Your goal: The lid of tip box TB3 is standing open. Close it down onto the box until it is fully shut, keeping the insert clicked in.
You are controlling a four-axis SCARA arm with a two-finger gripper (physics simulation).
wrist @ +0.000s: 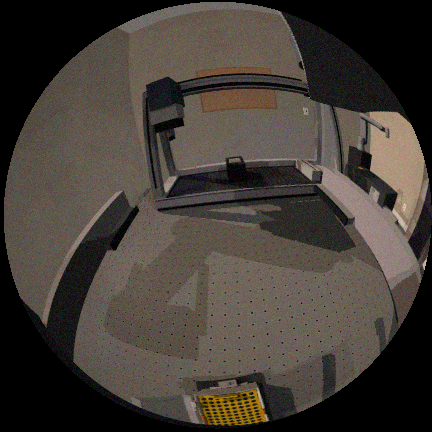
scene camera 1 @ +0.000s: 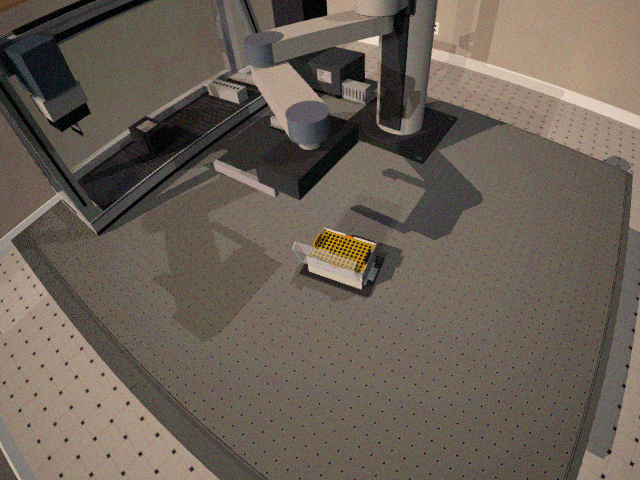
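Pixels of known places: gripper, fingertip midpoint: (wrist: 223,184) (scene camera 1: 245,141); arm's base at its link origin: (scene camera 1: 399,127).
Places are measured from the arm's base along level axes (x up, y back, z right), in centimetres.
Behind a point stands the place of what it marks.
Observation:
Tip box TB3 (scene camera 1: 334,273) {x 8.1, y -62.8, z -17.7 cm} is white and stands near the middle of the table; part of it shows at the bottom edge of the wrist view. Its yellow insert (scene camera 1: 343,248) {x 7.0, y -56.0, z -15.3 cm} (wrist: 231,407) {x 7.0, y -57.0, z -13.0 cm} lies in the top and looks level; whether it is clicked in cannot be told. The clear lid (scene camera 1: 301,251) {x 15.4, y -66.1, z -13.1 cm} (wrist: 162,406) stands open along one long side, rising past the rim. My gripper (scene camera 1: 261,150) (wrist: 223,184) {x 25.9, y -56.3, z 7.3 cm} is wide open and empty. It hangs above the table, behind and left of the box in the scene view, apart from box and lid. Its far finger is mostly hidden in the scene view.
A dark base plate (scene camera 1: 368,292) {x 2.1, y -59.6, z -23.7 cm} lies under the box. A framed gantry (scene camera 1: 155,186) {x 2.0, y -63.3, z 45.0 cm} (wrist: 235,195) {x 3.9, y -54.3, z 45.0 cm} with a dark hanging head (scene camera 1: 43,67) {x 45.6, y -74.8, z 46.5 cm} (wrist: 165,100) {x 40.8, y -71.8, z 46.5 cm} stands at the left rear. A dark cabinet (scene camera 1: 336,67) {x 12.8, y 4.5, z 26.9 cm} (wrist: 382,190) {x 12.8, y 3.8, z 27.3 cm} stands behind the arm. The arm's column (scene camera 1: 413,77) {x 21.4, y -5.2, z -5.4 cm} stands at the rear.

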